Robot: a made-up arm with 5 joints.
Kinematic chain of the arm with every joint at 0, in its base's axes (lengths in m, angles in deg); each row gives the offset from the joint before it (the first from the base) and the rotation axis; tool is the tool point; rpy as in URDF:
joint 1: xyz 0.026 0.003 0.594 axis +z
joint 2: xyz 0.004 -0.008 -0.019 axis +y
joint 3: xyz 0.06 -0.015 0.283 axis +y
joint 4: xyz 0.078 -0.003 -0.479 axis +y
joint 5: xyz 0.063 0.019 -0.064 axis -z
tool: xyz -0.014 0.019 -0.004 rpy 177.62 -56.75 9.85
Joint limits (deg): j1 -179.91..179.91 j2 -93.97..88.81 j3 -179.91..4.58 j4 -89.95..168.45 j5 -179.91..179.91
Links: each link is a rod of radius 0.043 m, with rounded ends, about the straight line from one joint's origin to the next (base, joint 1, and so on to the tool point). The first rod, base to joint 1, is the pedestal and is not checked.
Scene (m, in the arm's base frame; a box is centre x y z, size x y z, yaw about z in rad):
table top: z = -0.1
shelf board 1: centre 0.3 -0.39 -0 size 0.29 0.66 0.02 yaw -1.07
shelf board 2: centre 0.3 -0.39 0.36 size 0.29 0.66 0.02 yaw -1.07
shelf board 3: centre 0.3 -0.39 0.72 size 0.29 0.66 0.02 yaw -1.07
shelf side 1: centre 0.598 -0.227 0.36 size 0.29 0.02 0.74 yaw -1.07
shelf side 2: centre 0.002 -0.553 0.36 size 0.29 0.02 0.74 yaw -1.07
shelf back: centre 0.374 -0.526 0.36 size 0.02 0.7 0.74 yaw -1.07
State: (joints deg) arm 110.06 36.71 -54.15 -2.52 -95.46
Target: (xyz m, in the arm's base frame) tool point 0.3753 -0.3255 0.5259
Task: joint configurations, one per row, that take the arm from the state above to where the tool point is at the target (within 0.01 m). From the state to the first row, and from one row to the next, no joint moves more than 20 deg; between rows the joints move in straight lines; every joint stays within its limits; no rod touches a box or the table.
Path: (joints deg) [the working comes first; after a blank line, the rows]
Joints at the target: -40.38 -5.39 -33.26 -9.21 -99.49
Straight joint move there: touches shelf side 1.

1: 92.55 27.50 -45.76 -15.01 -101.44
2: 75.04 18.30 -37.37 -27.50 -107.42
3: 57.53 9.09 -28.98 -39.99 -113.40
4: 40.02 -0.11 -20.59 -52.48 -119.38
5: 22.51 -9.32 -12.20 -64.97 -125.36
6: 5.00 -18.52 -3.81 -77.46 -131.34
7: -12.51 -27.73 4.58 -89.95 -137.32
8: -18.09 -23.26 -2.99 -73.80 -129.75
9: -23.66 -18.79 -10.56 -57.65 -122.19
10: -29.23 -14.32 -18.12 -41.51 -114.62
11: -34.81 -9.85 -25.69 -25.36 -107.05
12: -40.38 -5.39 -33.26 -9.21 -99.49

